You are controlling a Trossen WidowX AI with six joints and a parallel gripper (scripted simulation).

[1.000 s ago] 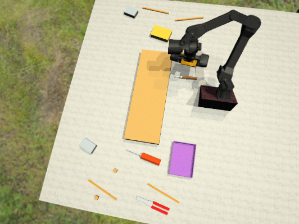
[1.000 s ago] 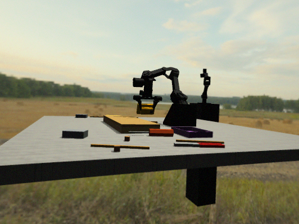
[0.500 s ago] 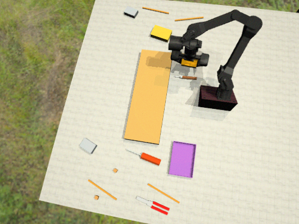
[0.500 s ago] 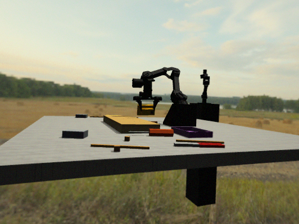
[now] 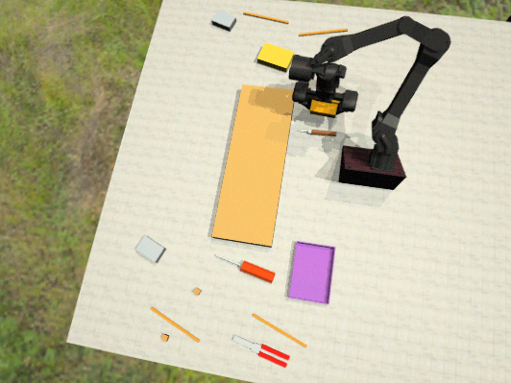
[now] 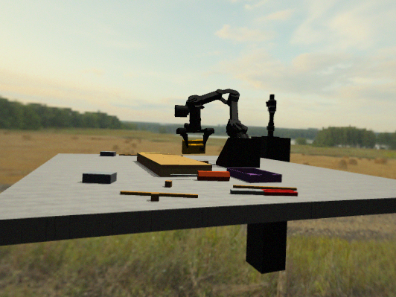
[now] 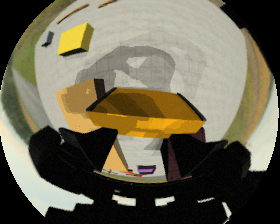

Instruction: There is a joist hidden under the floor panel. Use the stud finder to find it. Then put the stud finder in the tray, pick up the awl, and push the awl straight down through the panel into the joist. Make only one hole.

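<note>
Right now the yellow stud finder is 2 cm behind my gripper tip. Also, from my gripper tip: yellow block (18 cm ahead, 22 cm to the right, 6 cm below); then purple tray (2 cm behind, 49 cm to the left, 6 cm below); then awl (2 cm ahead, 4 cm to the left, 7 cm below).
</note>
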